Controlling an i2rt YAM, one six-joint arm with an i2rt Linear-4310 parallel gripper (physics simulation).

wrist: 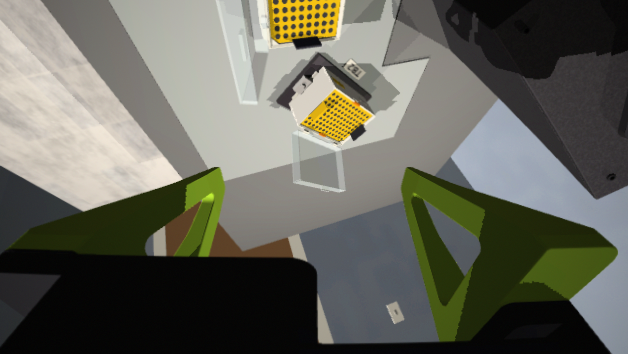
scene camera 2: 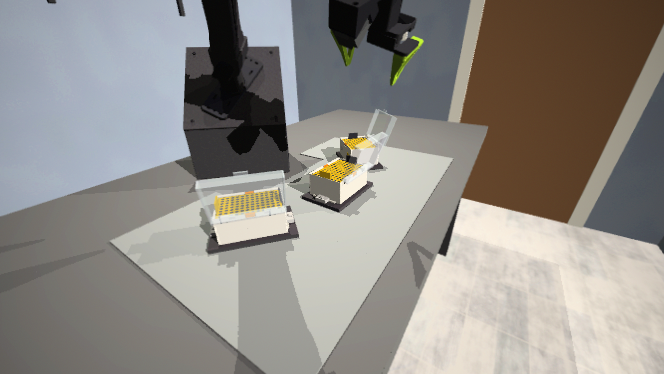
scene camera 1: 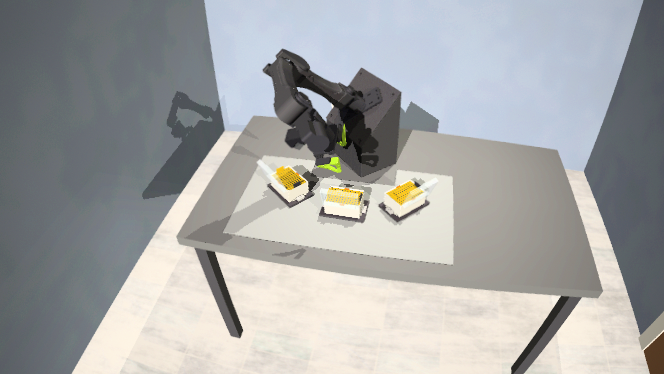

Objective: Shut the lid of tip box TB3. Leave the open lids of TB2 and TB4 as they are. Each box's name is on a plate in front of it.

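Frame: origin at the arm's base, x ahead, y right, z down, level; centimetres.
Where they show: gripper, between the fingertips: [wrist: 313, 177] [scene camera 2: 369, 74] [scene camera 1: 341, 158]; arm's base, origin of its link: [scene camera 2: 234, 86] [scene camera 1: 360, 106].
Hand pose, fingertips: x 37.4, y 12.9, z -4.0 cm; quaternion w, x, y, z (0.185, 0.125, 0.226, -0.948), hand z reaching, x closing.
Things, the pixels of their top centre, and the offset from my fingertips. "spot": a spot on its surface instead. Level surfaces: height alone.
- TB2 plate, a spot on its surface: [wrist: 354, 69] spot: dz +26.4, dx -10.6, dy -19.9 cm
- middle box, a spot on its surface: [scene camera 2: 327, 189] spot: dz +23.1, dx -7.5, dy +4.2 cm
- third box, centre of its top: [scene camera 2: 249, 196] [scene camera 1: 291, 175] dz +20.0, dx -19.6, dy +15.5 cm
- pale mat, height of its surface: dz +26.6 cm
- grey table, height of its surface: dz +26.9 cm
Three white tip boxes with yellow racks have clear lids standing open. The wrist view shows a TB2 plate [wrist: 354, 69] beside one box [wrist: 316, 95] [scene camera 1: 407, 205]; its lid [wrist: 318, 162] [scene camera 1: 429, 184] leans outward. The middle box [scene camera 1: 343, 207] [scene camera 2: 327, 189] [wrist: 305, 20] has its lid [wrist: 240, 55] open on the side away from the robot base. The third box [scene camera 1: 291, 192] [scene camera 2: 250, 232] has its lid [scene camera 1: 265, 169] [scene camera 2: 240, 182] up. The names TB3 and TB4 cannot be read. My gripper [scene camera 1: 341, 157] [scene camera 2: 370, 75] [wrist: 313, 177] is open and empty, high above the table.
The boxes sit on dark bases on a pale mat [scene camera 1: 400, 247] [scene camera 2: 340, 275] on the grey table [scene camera 1: 525, 225]. The dark robot pedestal [scene camera 1: 382, 135] [scene camera 2: 235, 150] [wrist: 575, 115] stands behind the boxes. Walls rise behind and at the sides.
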